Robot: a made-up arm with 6 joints.
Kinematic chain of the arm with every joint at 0, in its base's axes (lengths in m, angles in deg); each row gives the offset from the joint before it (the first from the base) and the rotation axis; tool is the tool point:
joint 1: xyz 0 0 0.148 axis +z
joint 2: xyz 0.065 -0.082 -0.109 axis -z
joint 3: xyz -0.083 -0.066 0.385 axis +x
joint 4: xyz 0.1 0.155 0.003 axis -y
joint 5: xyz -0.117 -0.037 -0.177 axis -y
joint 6: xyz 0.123 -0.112 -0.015 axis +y
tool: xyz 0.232 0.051 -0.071
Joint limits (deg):
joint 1: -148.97..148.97
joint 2: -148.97..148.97
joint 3: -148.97..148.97
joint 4: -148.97..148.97
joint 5: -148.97..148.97
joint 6: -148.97..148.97
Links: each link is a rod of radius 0.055 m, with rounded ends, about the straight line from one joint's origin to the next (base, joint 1, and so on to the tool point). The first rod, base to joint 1, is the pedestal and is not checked.
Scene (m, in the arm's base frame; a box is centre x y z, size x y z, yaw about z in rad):
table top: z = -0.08
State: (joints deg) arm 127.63 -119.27 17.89 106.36 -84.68 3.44
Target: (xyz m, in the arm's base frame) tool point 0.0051 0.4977 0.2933
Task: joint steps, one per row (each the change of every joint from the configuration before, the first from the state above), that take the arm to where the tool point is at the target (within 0.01 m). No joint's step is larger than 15 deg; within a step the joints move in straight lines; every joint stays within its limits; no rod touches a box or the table.
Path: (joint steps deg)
1: -14.65 9.78 -2.15 -4.96 3.14 -1.91
2: -14.65 9.77 -2.15 -4.95 3.13 -1.90
3: -14.66 9.78 -2.15 -4.96 3.14 -1.91
4: -14.65 9.78 -2.15 -4.96 3.14 -1.90
5: -14.65 9.77 -2.15 -4.95 3.13 -1.91
6: -14.65 9.78 -2.15 -4.96 3.14 -1.90

